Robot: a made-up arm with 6 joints. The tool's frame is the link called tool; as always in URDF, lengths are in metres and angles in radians.
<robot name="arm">
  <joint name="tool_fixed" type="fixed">
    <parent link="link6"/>
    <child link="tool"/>
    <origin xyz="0.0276 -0.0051 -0.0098" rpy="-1.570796 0 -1.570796"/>
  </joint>
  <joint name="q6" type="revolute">
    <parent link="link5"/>
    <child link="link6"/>
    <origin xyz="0.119 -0.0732 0.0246" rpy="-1.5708 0 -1.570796"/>
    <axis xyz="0 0 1"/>
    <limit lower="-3.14" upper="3.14" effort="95" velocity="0.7"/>
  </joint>
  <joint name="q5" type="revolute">
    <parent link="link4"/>
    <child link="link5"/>
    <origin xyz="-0.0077 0.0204 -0.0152" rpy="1.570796 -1.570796 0"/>
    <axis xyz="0 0 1"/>
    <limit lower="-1.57" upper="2.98" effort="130" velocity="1.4"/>
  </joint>
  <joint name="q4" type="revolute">
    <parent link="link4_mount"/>
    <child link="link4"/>
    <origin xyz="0.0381 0.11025 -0.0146" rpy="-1.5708 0 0"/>
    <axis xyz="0 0 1"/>
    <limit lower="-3.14" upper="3.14" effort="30" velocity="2.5"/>
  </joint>
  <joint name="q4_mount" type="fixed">
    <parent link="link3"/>
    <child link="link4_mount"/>
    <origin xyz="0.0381 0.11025 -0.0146"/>
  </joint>
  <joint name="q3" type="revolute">
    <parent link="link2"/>
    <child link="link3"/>
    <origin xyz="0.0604 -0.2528 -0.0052"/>
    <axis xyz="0 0 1"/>
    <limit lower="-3.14" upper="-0.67" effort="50" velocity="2.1"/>
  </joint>
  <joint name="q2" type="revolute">
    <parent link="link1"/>
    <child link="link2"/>
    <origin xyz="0.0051 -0.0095 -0.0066" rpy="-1.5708 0 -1.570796"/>
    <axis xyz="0 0 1"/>
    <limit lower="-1.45" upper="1.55" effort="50" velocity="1.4"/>
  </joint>
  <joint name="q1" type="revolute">
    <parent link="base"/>
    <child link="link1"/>
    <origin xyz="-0.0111 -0.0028 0.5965" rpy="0 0 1.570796"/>
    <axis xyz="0 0 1"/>
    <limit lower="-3.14" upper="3.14" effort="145" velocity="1.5"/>
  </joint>
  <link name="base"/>
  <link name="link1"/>
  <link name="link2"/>
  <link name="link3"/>
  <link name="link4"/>
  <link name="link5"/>
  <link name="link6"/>
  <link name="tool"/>
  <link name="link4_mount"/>
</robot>
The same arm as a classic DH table. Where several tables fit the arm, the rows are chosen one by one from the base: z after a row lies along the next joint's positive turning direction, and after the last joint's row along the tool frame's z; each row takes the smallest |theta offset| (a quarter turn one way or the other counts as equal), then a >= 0, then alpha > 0; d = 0 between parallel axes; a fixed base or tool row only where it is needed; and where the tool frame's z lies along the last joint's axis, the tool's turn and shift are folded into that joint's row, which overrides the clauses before.
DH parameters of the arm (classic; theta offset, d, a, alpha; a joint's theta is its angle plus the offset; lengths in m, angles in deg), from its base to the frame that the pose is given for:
base (fixed): 14.16 0 -0.0114 0
q1: -14.16 0.5899 0.0095 -90
q2: -76.56 0 0.2599 0
q3: 76.56 -0.0293 0.0762 -90
q4: 0 0.2053 -0.0077 90
q5: 0 0.0042 0.0732 -90
q6: -90 0.1092 0.0051 -90
tool (fixed): 0 0.0276 0 0
Joint limits (deg, base to tool): -179.91..179.91 -83.08..88.81 -179.91..-38.39 -179.91..179.91 -89.95..170.74 -179.91..179.91

